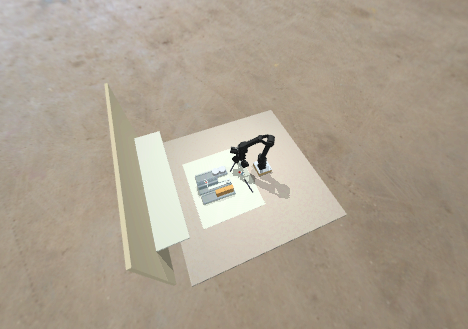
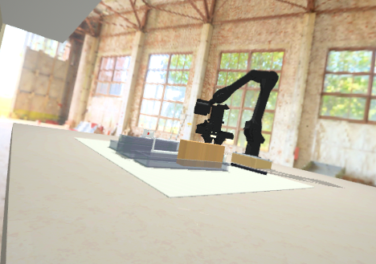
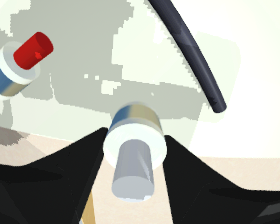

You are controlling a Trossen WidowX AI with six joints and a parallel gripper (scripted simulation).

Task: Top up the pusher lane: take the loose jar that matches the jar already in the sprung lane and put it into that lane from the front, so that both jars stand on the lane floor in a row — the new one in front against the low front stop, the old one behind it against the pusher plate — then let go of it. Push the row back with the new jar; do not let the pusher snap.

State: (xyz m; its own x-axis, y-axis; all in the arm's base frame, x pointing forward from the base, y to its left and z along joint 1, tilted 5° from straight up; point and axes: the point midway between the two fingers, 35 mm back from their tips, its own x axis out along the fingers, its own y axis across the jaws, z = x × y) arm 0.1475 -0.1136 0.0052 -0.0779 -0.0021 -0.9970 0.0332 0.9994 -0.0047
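My gripper tip is now 330 mm short of the grey lane rack and 90 mm to the right of it. From my gripper tip the other things lie so: shelf (700 mm ahead, 90 mm to the left, 340 mm above).
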